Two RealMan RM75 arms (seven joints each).
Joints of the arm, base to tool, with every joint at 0 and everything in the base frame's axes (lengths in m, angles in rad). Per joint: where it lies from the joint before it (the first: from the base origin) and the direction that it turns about. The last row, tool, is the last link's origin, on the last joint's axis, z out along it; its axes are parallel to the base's.
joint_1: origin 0 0 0.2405 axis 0 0 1
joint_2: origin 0 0 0 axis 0 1 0
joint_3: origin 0 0 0.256 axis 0 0 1
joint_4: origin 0 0 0 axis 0 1 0
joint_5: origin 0 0 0.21 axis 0 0 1
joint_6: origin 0 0 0 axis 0 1 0
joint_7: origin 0 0 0.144 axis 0 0 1
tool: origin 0 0 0
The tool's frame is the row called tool.
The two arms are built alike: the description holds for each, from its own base.
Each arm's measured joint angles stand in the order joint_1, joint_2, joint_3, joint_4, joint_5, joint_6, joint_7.
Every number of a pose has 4 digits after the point. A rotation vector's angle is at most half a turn.
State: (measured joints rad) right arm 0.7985 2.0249 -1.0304 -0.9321 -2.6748 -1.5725 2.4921; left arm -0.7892 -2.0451 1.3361 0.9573 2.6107 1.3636 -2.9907
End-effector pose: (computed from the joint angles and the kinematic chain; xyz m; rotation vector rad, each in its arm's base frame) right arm 0.2209 0.3873 0.0205 -2.5086 1.2937 -0.4728; left arm -0.1975 0.3965 -0.0205 -2.2080 -1.5041 0.3949
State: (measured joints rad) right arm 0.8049 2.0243 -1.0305 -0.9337 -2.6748 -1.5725 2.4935; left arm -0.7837 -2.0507 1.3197 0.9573 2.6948 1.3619 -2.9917
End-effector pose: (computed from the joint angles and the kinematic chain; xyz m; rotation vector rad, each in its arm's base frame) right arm 0.2182 0.3890 0.0210 -2.5102 1.2850 -0.4704; left arm -0.2088 0.3976 -0.0146 -2.1537 -1.4723 0.4506
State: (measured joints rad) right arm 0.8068 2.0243 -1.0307 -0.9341 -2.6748 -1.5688 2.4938; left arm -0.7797 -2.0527 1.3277 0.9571 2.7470 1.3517 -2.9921
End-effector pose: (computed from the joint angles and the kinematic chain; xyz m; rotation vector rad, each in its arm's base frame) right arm 0.2174 0.3899 0.0211 -2.5089 1.2800 -0.4673; left arm -0.2154 0.3985 -0.0121 -2.1247 -1.4316 0.4936
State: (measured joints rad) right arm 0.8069 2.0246 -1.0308 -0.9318 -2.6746 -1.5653 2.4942; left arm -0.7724 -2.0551 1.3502 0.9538 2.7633 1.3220 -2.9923
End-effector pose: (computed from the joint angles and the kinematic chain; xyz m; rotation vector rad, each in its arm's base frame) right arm 0.2177 0.3901 0.0207 -2.5075 1.2807 -0.4656; left arm -0.2186 0.3993 -0.0143 -2.1180 -1.3957 0.5034
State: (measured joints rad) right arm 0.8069 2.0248 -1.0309 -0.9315 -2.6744 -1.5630 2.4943; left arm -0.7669 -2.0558 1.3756 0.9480 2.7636 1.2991 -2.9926
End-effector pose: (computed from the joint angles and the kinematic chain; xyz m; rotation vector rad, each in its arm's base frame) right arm 0.2177 0.3904 0.0206 -2.5065 1.2797 -0.4639; left arm -0.2204 0.3989 -0.0180 -2.1220 -1.3716 0.5109
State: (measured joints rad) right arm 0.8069 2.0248 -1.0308 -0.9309 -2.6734 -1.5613 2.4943; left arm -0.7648 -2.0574 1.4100 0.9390 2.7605 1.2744 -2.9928
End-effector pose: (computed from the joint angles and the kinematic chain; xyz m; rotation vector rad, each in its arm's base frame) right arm 0.2176 0.3906 0.0205 -2.5062 1.2796 -0.4617; left arm -0.2208 0.3982 -0.0237 -2.1340 -1.3402 0.5231
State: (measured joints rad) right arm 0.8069 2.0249 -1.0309 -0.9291 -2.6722 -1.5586 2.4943; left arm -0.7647 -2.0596 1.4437 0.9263 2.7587 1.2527 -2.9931
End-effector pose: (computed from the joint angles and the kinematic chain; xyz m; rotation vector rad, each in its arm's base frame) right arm 0.2178 0.3908 0.0201 -2.5059 1.2802 -0.4594; left arm -0.2215 0.3970 -0.0298 -2.1461 -1.3115 0.5409
